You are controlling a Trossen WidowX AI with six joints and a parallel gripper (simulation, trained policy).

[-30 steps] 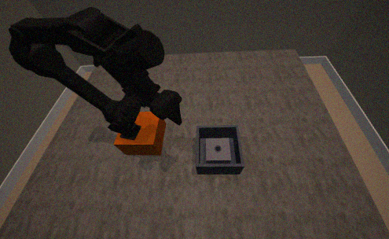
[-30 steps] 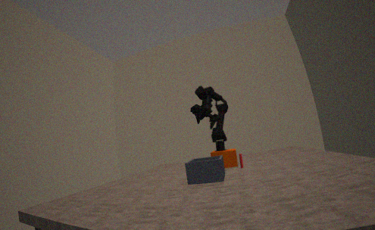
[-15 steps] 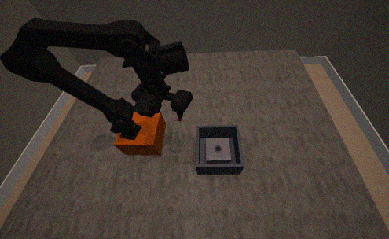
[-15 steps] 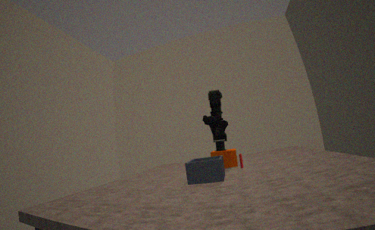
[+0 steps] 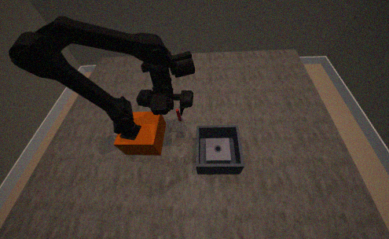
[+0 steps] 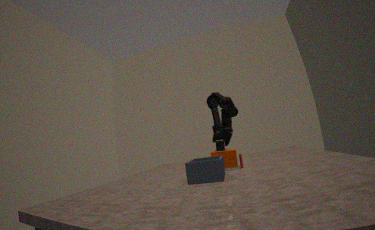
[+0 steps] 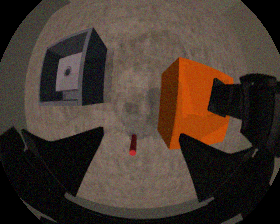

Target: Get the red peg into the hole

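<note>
The red peg is 7 cm to the left of my gripper tip and 10 cm below it. From my gripper tip the other things lie so: grey box (20 cm ahead, 7 cm to the right, 11 cm below); then pale plate (20 cm ahead, 7 cm to the right, 9 cm below).
</note>
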